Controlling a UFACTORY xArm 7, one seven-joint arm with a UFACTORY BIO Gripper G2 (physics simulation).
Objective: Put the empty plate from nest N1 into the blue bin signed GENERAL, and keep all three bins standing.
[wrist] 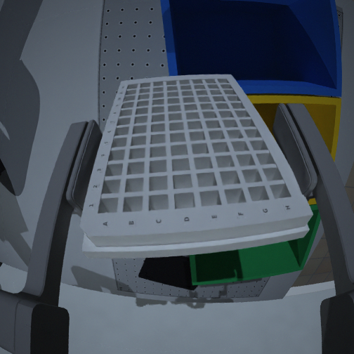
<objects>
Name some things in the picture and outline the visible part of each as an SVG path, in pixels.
The gripper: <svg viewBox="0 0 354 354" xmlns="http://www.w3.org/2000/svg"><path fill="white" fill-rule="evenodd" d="M94 119L88 122L83 121L70 124L63 145L60 148L41 205L29 257L25 287L18 293L11 293L0 289L0 347L8 350L10 353L68 354L69 313L67 309L58 306L60 277L70 218L72 214L78 214L81 217L91 171L103 135ZM279 103L272 127L273 135L294 173L301 194L306 197L307 201L308 199L315 198L332 265L336 296L323 299L320 303L322 354L354 354L353 209L334 160L303 103L287 103L286 105Z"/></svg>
A blue bin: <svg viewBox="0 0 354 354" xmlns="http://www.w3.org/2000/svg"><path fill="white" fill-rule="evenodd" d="M160 0L169 76L232 74L232 77L235 78L244 93L302 93L341 96L341 44L334 0Z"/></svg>
</objects>
